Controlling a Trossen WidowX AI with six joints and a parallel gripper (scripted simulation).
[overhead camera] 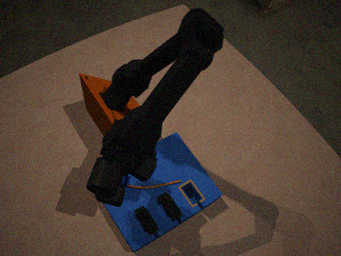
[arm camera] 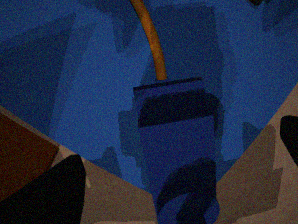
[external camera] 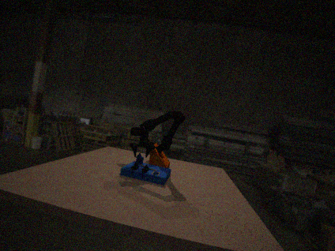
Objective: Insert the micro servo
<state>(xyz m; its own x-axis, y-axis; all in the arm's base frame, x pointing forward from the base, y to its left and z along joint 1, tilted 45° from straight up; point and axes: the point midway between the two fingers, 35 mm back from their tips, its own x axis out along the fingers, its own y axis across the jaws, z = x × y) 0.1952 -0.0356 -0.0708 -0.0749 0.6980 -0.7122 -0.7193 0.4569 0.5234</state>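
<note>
The blue robot deck is 1 cm ahead of my gripper tip, 8 cm to the left of it and 8 cm below it.
</note>
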